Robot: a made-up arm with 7 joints. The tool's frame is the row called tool.
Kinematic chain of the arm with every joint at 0, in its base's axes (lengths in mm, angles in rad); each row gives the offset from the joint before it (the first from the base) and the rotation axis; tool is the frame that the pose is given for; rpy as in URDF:
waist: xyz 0 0 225.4 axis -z
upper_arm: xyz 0 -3.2 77.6 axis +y
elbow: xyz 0 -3.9 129.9 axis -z
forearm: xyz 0 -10.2 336.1 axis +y
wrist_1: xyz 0 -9.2 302 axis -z
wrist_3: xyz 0 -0.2 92 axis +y
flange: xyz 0 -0.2 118.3 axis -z
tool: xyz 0 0 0 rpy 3.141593 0 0
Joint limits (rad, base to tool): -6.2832..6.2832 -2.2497..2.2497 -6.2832..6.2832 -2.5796..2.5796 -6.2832..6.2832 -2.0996..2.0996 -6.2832..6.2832
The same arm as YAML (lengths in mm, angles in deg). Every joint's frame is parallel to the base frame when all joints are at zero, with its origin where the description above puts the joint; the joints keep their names.
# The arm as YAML. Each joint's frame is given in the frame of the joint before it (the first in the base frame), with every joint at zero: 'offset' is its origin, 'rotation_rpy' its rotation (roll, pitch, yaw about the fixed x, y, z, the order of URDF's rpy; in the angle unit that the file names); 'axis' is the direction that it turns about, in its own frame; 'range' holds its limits. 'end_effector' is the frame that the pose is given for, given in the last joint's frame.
length_unit: mm
angle_unit: deg
chain:
  - id: waist
    offset: [0.0, 0.0, 225.4]
    rotation_rpy: [0.0, 0.0, 0.0]
    axis: [0.0, 0.0, -1.0]
    range: [-360.0, 360.0]
  - id: upper_arm
    offset: [0.0, -3.2, 77.6]
    rotation_rpy: [0.0, 0.0, 0.0]
    axis: [0.0, 1.0, 0.0]
    range: [-128.9, 128.9]
  - id: elbow
    offset: [0.0, -3.9, 129.9]
    rotation_rpy: [0.0, 0.0, 0.0]
    axis: [0.0, 0.0, -1.0]
    range: [-360.0, 360.0]
  - id: forearm
    offset: [0.0, -10.2, 336.1]
    rotation_rpy: [0.0, 0.0, 0.0]
    axis: [0.0, 1.0, 0.0]
    range: [-147.8, 147.8]
  - id: wrist_1
    offset: [0.0, -9.2, 302.0]
    rotation_rpy: [0.0, 0.0, 0.0]
    axis: [0.0, 0.0, -1.0]
    range: [-360.0, 360.0]
  - id: wrist_3
    offset: [0.0, -0.2, 92.0]
    rotation_rpy: [0.0, 0.0, 0.0]
    axis: [0.0, 1.0, 0.0]
    range: [-120.3, 120.3]
  - id: flange
    offset: [0.0, -0.2, 118.3]
    rotation_rpy: [0.0, 0.0, 0.0]
    axis: [0.0, 0.0, -1.0]
    range: [-360.0, 360.0]
end_effector:
  offset: [0.0, 0.0, 0.0]
  rotation_rpy: [-180.0, 0.0, 0.0]

